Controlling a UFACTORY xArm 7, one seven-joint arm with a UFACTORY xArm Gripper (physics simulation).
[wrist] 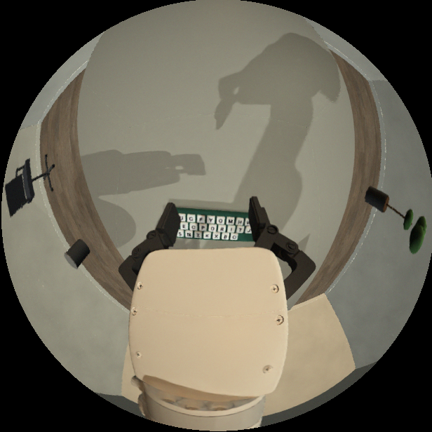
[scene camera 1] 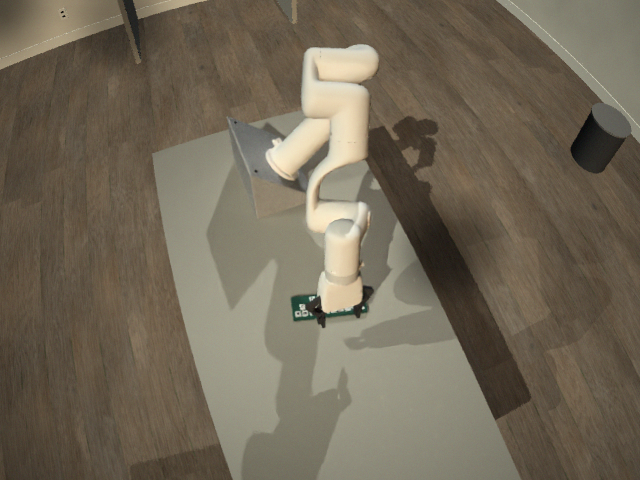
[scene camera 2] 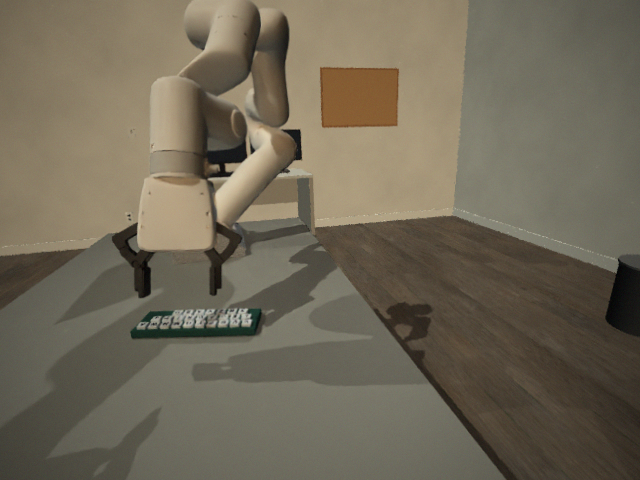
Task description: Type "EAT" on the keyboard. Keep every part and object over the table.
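Pixels of known places: gripper, fingertip midpoint: (scene camera 1: 339, 319) (scene camera 2: 179, 295); arm's base, link origin: (scene camera 1: 281, 165).
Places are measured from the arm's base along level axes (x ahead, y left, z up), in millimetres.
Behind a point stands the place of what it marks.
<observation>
A green keyboard (scene camera 1: 302, 308) {y -137, x 421, z -74 mm} (scene camera 2: 196, 322) {y -70, x 458, z -73 mm} (wrist: 214, 225) with white letter keys in rows lies flat on the table. In the wrist view, the E key (wrist: 185, 226) shows beside the left finger in the middle row, and the T key (wrist: 240, 230) shows in the same row near the right finger. I cannot make out an A key; the fingers hide the keyboard's ends there. My gripper (scene camera 1: 339, 319) {y -82, x 519, z 5 mm} (scene camera 2: 178, 294) {y -82, x 519, z 5 mm} (wrist: 211, 208) is wide open and empty, pointing down. It hangs above the keyboard, with a gap between fingertips and keys in scene camera 2.
The grey table (scene camera 1: 392, 413) {y -65, x 794, z -91 mm} (scene camera 2: 289, 428) {y 21, x 702, z -91 mm} (wrist: 165, 60) has long edges on both sides. A grey block (scene camera 1: 279, 201) {y -52, x 97, z -39 mm} carries the arm's base at the far end. On the floor stands a black bin (scene camera 1: 599, 138) (scene camera 2: 628, 297) (wrist: 77, 253). A desk (scene camera 2: 306, 201) with monitors stands behind.
</observation>
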